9 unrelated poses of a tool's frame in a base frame.
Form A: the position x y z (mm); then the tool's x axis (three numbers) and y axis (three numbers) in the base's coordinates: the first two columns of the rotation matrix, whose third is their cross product.
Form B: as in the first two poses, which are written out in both.
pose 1, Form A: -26.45, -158.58, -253.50, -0.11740, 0.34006, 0.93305, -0.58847, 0.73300, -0.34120
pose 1, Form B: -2.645, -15.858, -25.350, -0.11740, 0.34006, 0.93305, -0.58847, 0.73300, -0.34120
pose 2, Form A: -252.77, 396.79, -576.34, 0.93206, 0.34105, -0.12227, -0.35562, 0.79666, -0.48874
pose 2, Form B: -25.277, 39.679, -57.634, 0.93206, 0.34105, -0.12227, -0.35562, 0.79666, -0.48874
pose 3, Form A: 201.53, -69.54, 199.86, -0.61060, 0.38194, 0.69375, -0.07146, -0.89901, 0.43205
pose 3, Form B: 20.153, -6.954, 19.986, -0.61060, 0.38194, 0.69375, -0.07146, -0.89901, 0.43205
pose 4, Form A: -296.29, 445.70, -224.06, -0.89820, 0.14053, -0.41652, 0.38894, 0.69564, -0.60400
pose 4, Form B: -29.629, 44.570, -22.406, -0.89820, 0.14053, -0.41652, 0.38894, 0.69564, -0.60400
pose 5, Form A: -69.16, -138.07, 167.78, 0.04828, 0.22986, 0.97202, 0.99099, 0.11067, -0.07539
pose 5, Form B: -6.916, -13.807, 16.778, 0.04828, 0.22986, 0.97202, 0.99099, 0.11067, -0.07539
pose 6, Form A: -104.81, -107.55, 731.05, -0.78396, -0.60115, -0.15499, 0.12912, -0.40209, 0.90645
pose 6, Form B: -10.481, -10.755, 73.105, -0.78396, -0.60115, -0.15499, 0.12912, -0.40209, 0.90645
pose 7, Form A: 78.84, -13.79, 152.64, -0.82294, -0.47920, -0.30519, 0.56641, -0.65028, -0.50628
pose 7, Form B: 7.884, -1.379, 15.264, -0.82294, -0.47920, -0.30519, 0.56641, -0.65028, -0.50628
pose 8, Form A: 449.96, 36.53, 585.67, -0.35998, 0.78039, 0.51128, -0.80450, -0.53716, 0.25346
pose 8, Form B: 44.996, 3.653, 58.567, -0.35998, 0.78039, 0.51128, -0.80450, -0.53716, 0.25346
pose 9, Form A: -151.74, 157.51, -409.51, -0.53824, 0.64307, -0.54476, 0.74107, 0.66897, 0.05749
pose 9, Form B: -15.174, 15.751, -40.951, -0.53824, 0.64307, -0.54476, 0.74107, 0.66897, 0.05749
